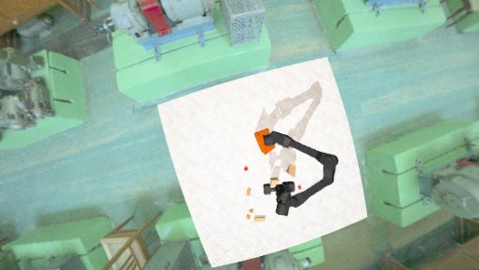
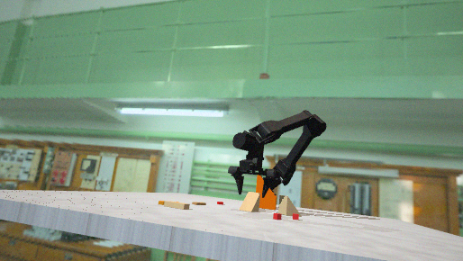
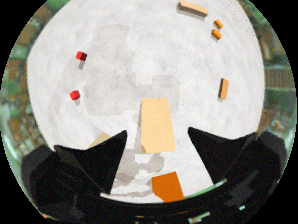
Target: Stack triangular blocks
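The tan triangular block is 1 cm behind my gripper tip and 3 cm below it.
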